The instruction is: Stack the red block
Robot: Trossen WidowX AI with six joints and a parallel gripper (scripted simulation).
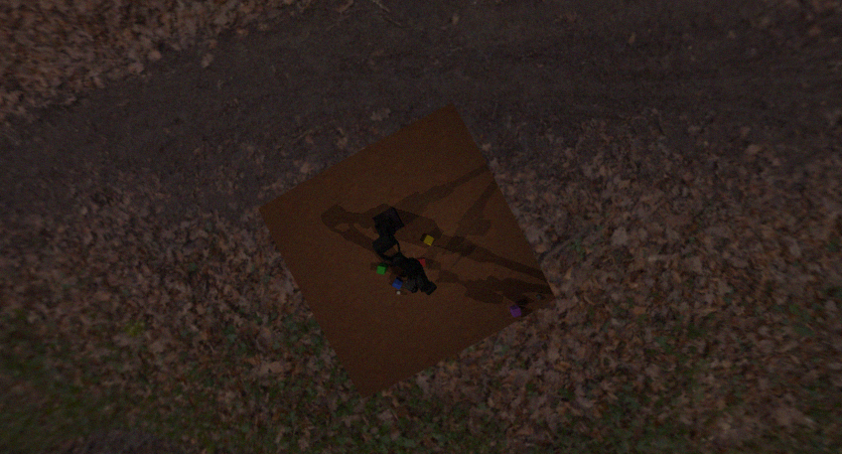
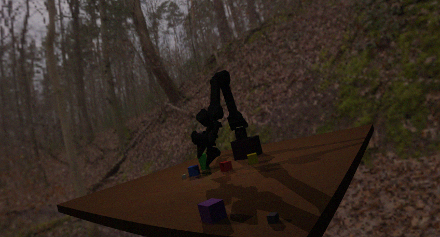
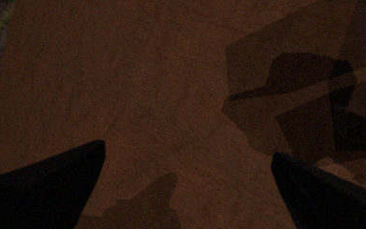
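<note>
Now: the red block 10 cm behind my gripper tip, 3 cm to the left of it and 5 cm below it. Round my gripper tip: blue block: 5 cm behind, 14 cm to the right, 5 cm below; then yellow block: 20 cm behind, 12 cm to the left, 5 cm below; then tiny pale cube: 16 cm to the right, 6 cm below.
</note>
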